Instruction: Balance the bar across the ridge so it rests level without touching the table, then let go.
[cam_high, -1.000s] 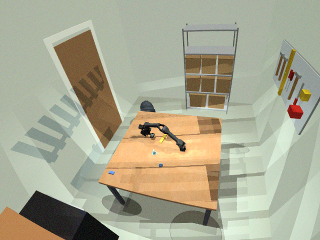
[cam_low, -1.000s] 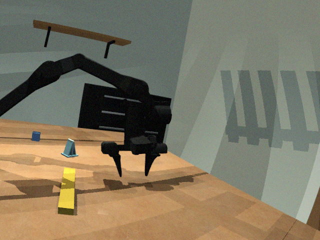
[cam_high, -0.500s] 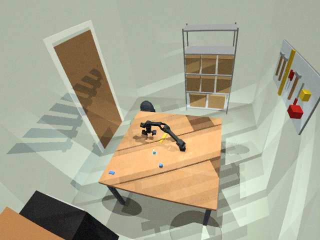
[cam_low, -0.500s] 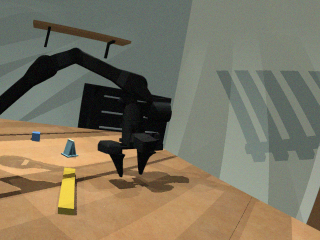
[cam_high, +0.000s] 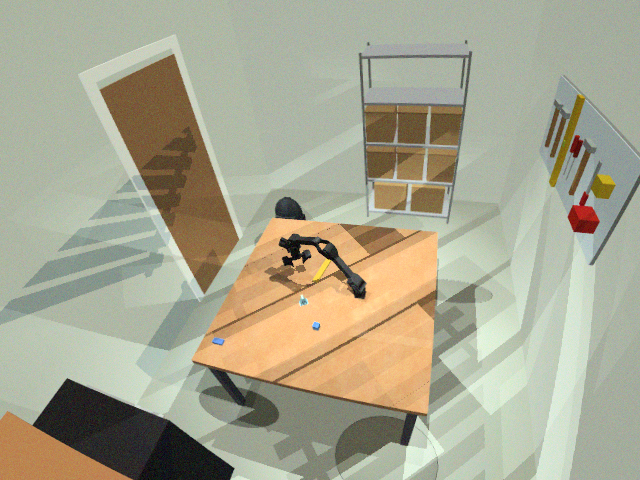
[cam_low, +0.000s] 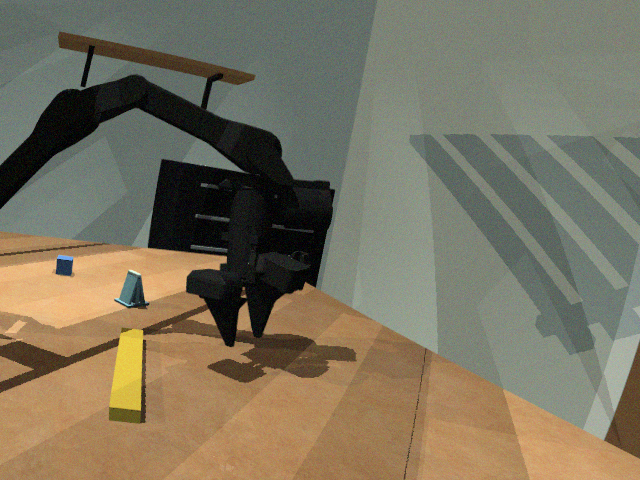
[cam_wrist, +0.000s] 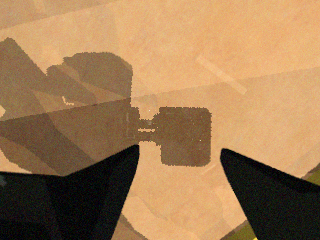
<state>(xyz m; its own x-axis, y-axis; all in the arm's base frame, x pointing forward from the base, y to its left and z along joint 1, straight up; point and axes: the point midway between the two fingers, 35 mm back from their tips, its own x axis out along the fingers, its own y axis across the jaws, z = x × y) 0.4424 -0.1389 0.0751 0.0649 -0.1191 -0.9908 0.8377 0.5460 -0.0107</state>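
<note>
The bar is 160 mm behind my gripper tip, 20 mm to the right of it and 30 mm below it. From my gripper tip the other things lie so: blue cube (240 mm behind, 420 mm to the left, 20 mm below); then flat blue block (300 mm ahead, 640 mm to the left, 30 mm below).
</note>
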